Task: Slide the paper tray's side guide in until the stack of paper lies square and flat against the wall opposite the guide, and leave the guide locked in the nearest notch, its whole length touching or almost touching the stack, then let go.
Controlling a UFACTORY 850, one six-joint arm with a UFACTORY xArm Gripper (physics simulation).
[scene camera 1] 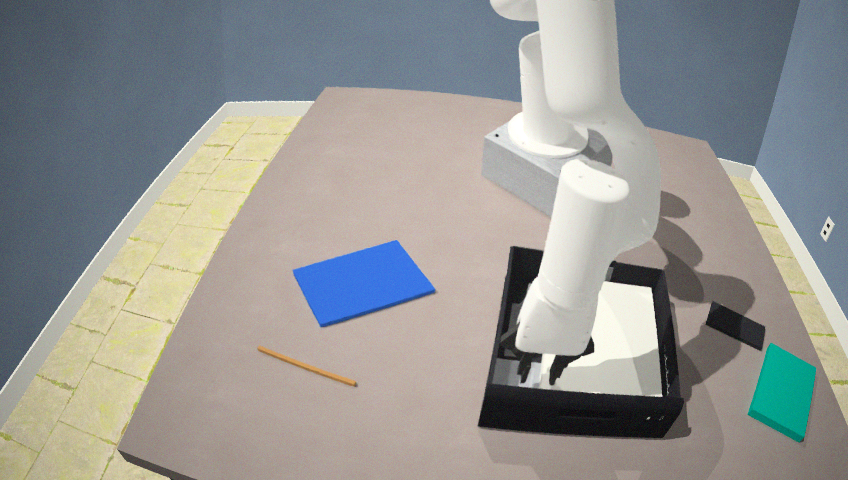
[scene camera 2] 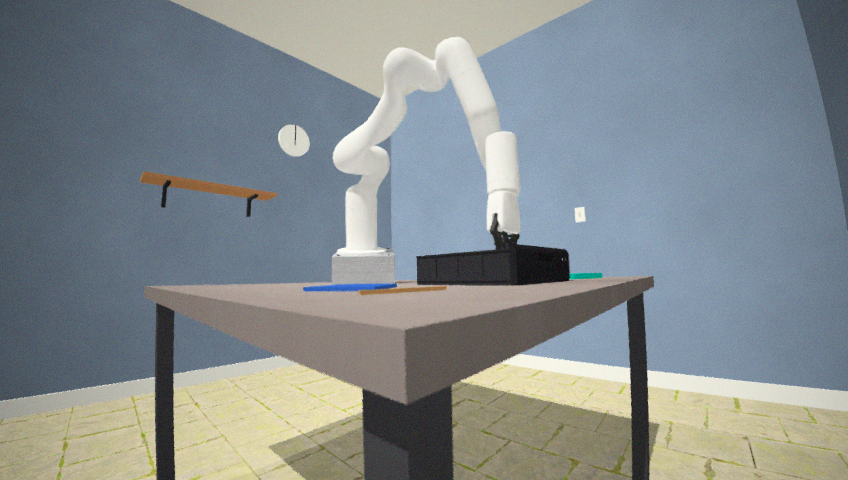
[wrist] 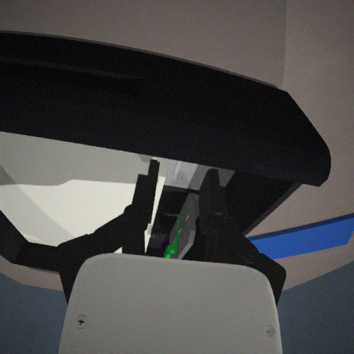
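The black paper tray [scene camera 1: 535, 411] [scene camera 2: 464, 267] [wrist: 150, 112] holds a white paper stack [scene camera 1: 630, 339] [wrist: 50, 207], whose right edge looks close to the tray's right wall in scene camera 1. The side guide [wrist: 189, 225], a dark grey upright plate with a green part beside it, shows between the fingers in the wrist view; the arm and fingers mostly hide it in scene camera 1. My gripper [scene camera 1: 537, 381] [scene camera 2: 505, 245] [wrist: 180, 175] is partly open, pointing down into the tray's left part. One finger is by the stack's left edge, the other on the guide's far side. Contact cannot be told.
A blue slab [scene camera 1: 364, 284] [scene camera 2: 351, 287] [wrist: 305, 239] lies left of the tray, with an orange stick [scene camera 1: 306, 365] [scene camera 2: 404, 290] nearer the front. A black block [scene camera 1: 734, 325] and a teal block [scene camera 1: 782, 392] [scene camera 2: 586, 275] lie to the right. The tray walls stand around the fingers.
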